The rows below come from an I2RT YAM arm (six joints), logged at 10 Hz.
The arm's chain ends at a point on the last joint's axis. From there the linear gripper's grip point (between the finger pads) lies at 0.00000 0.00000 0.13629 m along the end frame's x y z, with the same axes.
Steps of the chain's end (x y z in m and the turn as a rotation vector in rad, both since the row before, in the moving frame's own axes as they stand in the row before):
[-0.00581 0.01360 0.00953 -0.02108 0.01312 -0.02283]
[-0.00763 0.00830 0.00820 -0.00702 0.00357 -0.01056]
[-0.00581 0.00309 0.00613 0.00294 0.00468 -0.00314]
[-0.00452 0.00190 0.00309 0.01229 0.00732 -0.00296]
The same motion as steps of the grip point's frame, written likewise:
[-0.00399 0.01645 0.00949 -0.02108 0.01312 -0.02283]
[-0.00714 0.00925 0.00820 -0.00702 0.00357 -0.01056]
[-0.00517 0.00269 0.00613 0.00294 0.00468 -0.00314]
[-0.00352 0.00022 0.00308 0.01229 0.00732 -0.00296]

